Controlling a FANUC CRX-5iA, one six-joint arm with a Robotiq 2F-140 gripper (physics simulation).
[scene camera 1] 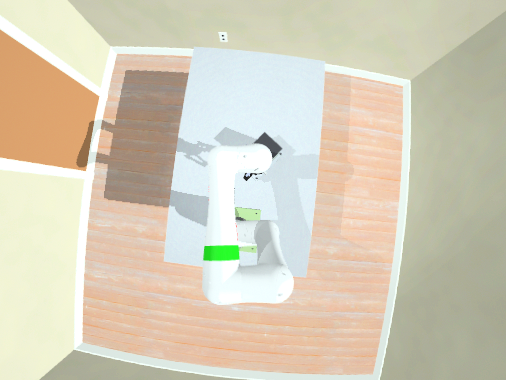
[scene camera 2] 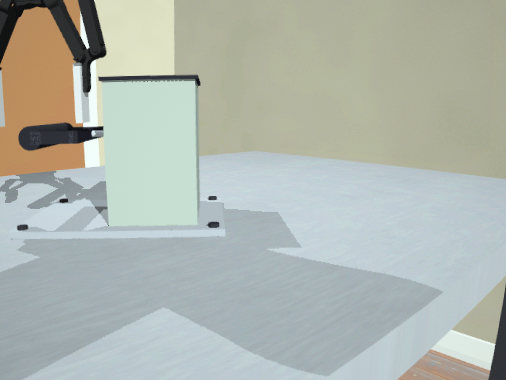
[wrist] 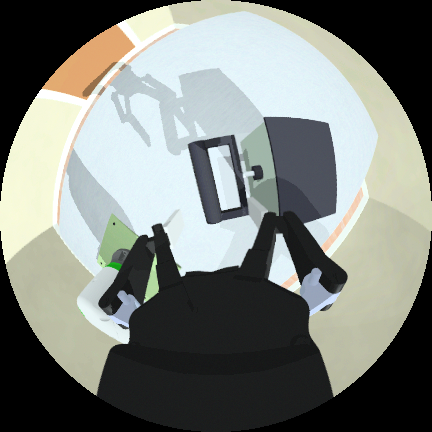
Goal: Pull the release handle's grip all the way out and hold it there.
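Observation:
The release handle's dark grip (scene camera 2: 47, 136) (wrist: 205, 182) is a rectangular loop with a thick outer bar. It stands out sideways from a pale green housing (scene camera 2: 152, 150) with a dark lid (scene camera 1: 268, 144) (wrist: 305, 170). A short light rod shows between grip and housing; how far it is out I cannot tell. My gripper (scene camera 2: 41, 97) (wrist: 214, 211) is open and empty. In scene camera 2 its pads end a little above the height of the grip. In the wrist view the grip lies ahead of the gap between the fingers, apart from them. The arm hides the grip in scene camera 1.
The housing stands on a light base plate (scene camera 2: 212, 215) with dark bolts, on the pale table (scene camera 1: 250, 90) (scene camera 2: 350, 200). The white arm (scene camera 1: 221, 210) reaches over the table. A green plate (scene camera 1: 248, 214) (wrist: 117, 232) is near the arm's base. A wall stands beyond the table.

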